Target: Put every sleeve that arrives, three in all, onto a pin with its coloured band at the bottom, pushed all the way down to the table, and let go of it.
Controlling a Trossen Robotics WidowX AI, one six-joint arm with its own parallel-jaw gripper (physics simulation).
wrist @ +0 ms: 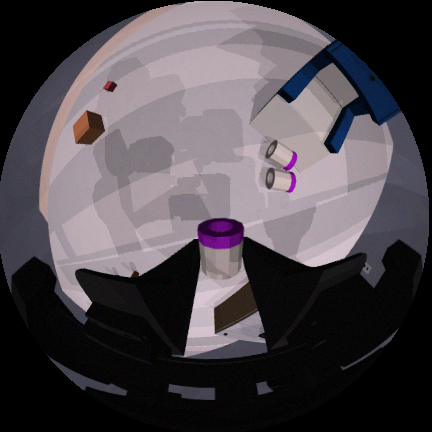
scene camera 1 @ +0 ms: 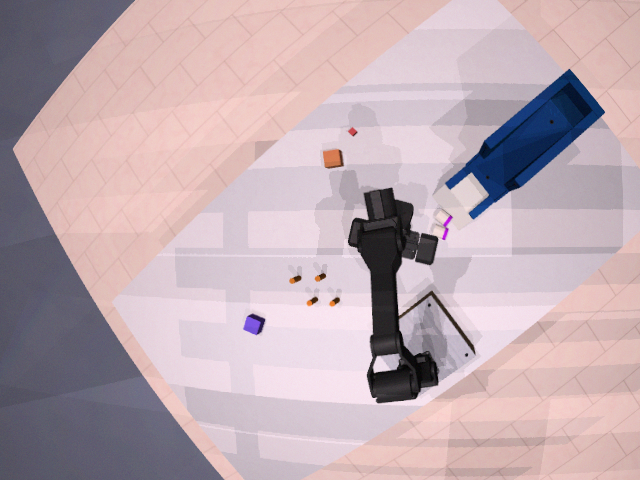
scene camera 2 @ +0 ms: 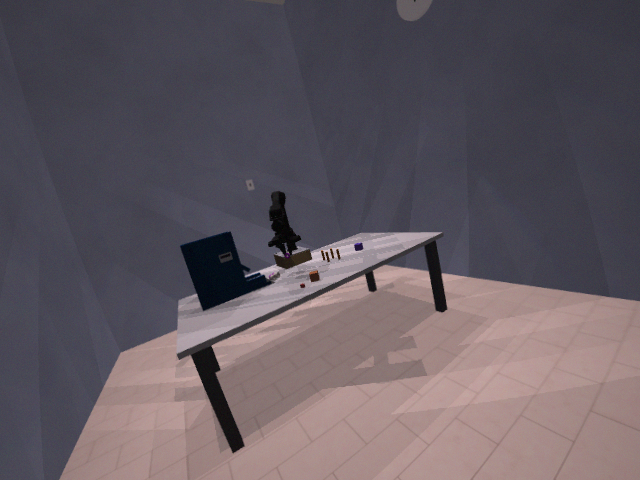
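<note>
My gripper (scene camera 2: pixel 287 252) (wrist: pixel 220 243) is shut on a pale sleeve (wrist: pixel 221 262) with a purple band. The banded, open end faces the wrist camera. In scene camera 1 the arm hides the held sleeve. Two more pale sleeves lie on their sides close together by the chute's mouth: one sleeve (scene camera 1: pixel 441 215) (wrist: pixel 280 154) nearer it, the other sleeve (scene camera 1: pixel 439 230) (wrist: pixel 280 180) beside it, purple bands toward the chute side. Several orange-brown upright pins (scene camera 1: pixel 295 279) (scene camera 2: pixel 331 253) stand bare, left of the arm in scene camera 1; the gripper is away from them.
A blue chute (scene camera 1: pixel 586 91) (scene camera 2: pixel 209 268) (wrist: pixel 372 87) with a pale ramp stands at the right in scene camera 1. A brown-walled box (scene camera 1: pixel 454 324) (scene camera 2: pixel 294 258) (wrist: pixel 234 308) is by the arm's base. An orange block (scene camera 1: pixel 332 158), a red cube (scene camera 1: pixel 352 131) and a violet cube (scene camera 1: pixel 253 324) lie on the table.
</note>
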